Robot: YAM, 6 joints.
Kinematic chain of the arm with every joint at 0, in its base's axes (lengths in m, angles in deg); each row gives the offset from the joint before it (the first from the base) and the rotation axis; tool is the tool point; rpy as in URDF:
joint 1: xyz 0 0 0.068 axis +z
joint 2: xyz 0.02 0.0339 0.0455 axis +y
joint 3: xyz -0.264 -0.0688 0 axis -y
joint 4: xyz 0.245 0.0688 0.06 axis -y
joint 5: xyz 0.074 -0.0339 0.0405 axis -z
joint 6: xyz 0.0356 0 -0.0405 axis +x
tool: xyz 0 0 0 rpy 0 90 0
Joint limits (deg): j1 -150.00..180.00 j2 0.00..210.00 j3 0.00..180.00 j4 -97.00..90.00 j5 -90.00..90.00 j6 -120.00..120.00
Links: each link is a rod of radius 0.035 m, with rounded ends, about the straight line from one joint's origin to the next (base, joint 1, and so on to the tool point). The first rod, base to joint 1, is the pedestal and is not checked.
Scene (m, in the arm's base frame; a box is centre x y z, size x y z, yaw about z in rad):
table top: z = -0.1
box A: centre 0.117 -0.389 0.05 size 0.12 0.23 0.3 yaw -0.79
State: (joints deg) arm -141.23 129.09 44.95 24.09 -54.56 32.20
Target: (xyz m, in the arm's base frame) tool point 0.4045 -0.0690 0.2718
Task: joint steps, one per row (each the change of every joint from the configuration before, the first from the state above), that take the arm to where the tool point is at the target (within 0.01 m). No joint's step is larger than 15 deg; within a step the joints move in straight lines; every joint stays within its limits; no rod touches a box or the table.
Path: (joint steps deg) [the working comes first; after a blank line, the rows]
Joints at the target: -13.99 103.68 68.74 30.54 -59.96 32.20
Straight joint move there: touches box A.

1: 13.58 -4.86 -7.17 -3.37 3.27 0.25
2: 13.58 -4.86 -7.16 -3.37 3.27 0.25
3: 13.58 -4.86 -7.17 -3.37 3.26 0.25
4: 13.57 -4.86 -7.16 -3.37 3.27 0.25
5: 13.58 -4.86 -7.17 -3.37 3.27 0.25
6: 13.58 -4.86 -7.16 -3.37 3.27 0.25
7: 9.15 0.75 13.35 5.33 -5.00 -0.30
8: 9.16 0.75 13.36 5.34 -5.00 -0.30
9: 9.15 0.75 13.35 5.33 -5.00 -0.30
10: 9.16 0.75 13.36 5.33 -5.00 -0.30
11: 9.15 0.75 13.36 5.34 -5.01 -0.30

